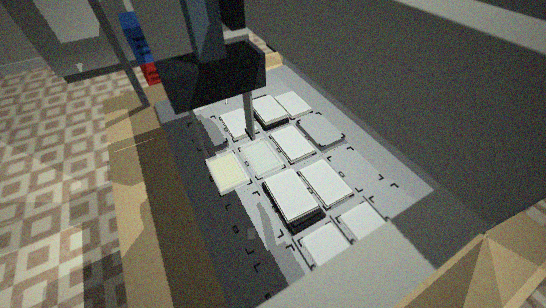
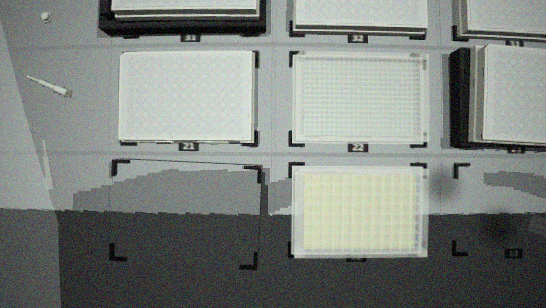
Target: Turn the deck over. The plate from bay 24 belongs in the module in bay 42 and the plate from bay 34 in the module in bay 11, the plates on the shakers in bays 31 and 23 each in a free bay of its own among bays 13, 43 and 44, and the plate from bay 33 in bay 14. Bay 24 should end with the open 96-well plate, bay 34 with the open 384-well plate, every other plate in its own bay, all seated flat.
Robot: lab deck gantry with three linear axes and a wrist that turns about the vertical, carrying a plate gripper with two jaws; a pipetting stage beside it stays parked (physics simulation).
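Frame: origin at the robot's base, x back, y down, z right, level; centimetres.
Seen in the pictures: gripper, fingertip midpoint: [image 1: 228, 143]; robot's base, link origin: [image 1: 189, 128] [image 2: 125, 250].
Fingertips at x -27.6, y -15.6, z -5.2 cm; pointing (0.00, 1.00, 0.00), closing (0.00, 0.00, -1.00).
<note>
Pixels of each thing's top centre, then the offset from my fingertips to it. "spot": a spot on its surface instead.
- yellow open 96-well plate, top centre: [image 2: 362, 213] [image 1: 226, 169] dx +4.8, dy +14.2, dz +0.9 cm
- clear open 384-well plate, top centre: [image 2: 363, 96] [image 1: 260, 154] dx +4.8, dy +14.2, dz -9.8 cm
- bay 23 shaker, top centre: [image 1: 292, 195] dx -12.0, dy +12.5, dz -9.9 cm
- bay 33 plate, top centre: [image 1: 325, 180] dx -11.6, dy +14.2, dz -20.5 cm
- bay 24 plate, top centre: [image 1: 334, 255] dx -28.0, dy +12.8, dz -9.8 cm
- bay 34 plate, top centre: [image 1: 372, 230] dx -28.0, dy +12.8, dz -20.5 cm
- bay 11 module, surface spot: [image 2: 185, 230] spot: dx +20.9, dy +13.7, dz +2.4 cm
- bay 42 module, top centre: [image 1: 320, 127] dx +4.8, dy +13.4, dz -31.2 cm
- bay 21, surface spot: [image 2: 186, 96] [image 1: 238, 122] spot: dx +21.0, dy +14.2, dz -9.7 cm
- bay 32, surface spot: [image 2: 360, 12] [image 1: 283, 144] spot: dx +5.0, dy +14.2, dz -17.6 cm
- bay 41, surface spot: [image 1: 292, 103] spot: dx +20.8, dy +14.2, dz -30.9 cm
- loose pipette tip, surface spot: [image 2: 50, 86] spot: dx +35.2, dy +15.1, dz -11.0 cm
My gripper [image 1: 242, 125] hangs over the bay 21 side; one jaw shows, the other is hidden. It looks open, with no plate held. The yellow open 96-well plate [image 1: 227, 171] [image 2: 359, 212] lies in bay 12, the clear open 384-well plate [image 1: 261, 156] [image 2: 359, 97] in bay 22. Lidded white plates sit on the bay 31 shaker [image 1: 270, 121] [image 2: 185, 27] and bay 23 shaker [image 1: 302, 220] [image 2: 459, 100]. Others are the bay 33 plate [image 1: 326, 181] [image 2: 505, 17], bay 24 plate [image 1: 325, 243] and bay 34 plate [image 1: 363, 220]. The bay 11 module [image 1: 212, 131] [image 2: 185, 230] and bay 42 module [image 1: 320, 129] bear no plate.
White plates also sit in bay 21 [image 1: 232, 122] [image 2: 186, 96], bay 32 [image 1: 292, 143] [image 2: 360, 12] and bay 41 [image 1: 292, 103]. A loose pipette tip [image 2: 50, 86] lies left of bay 21. A pale panel [image 1: 370, 265] hides part of the near deck.
</note>
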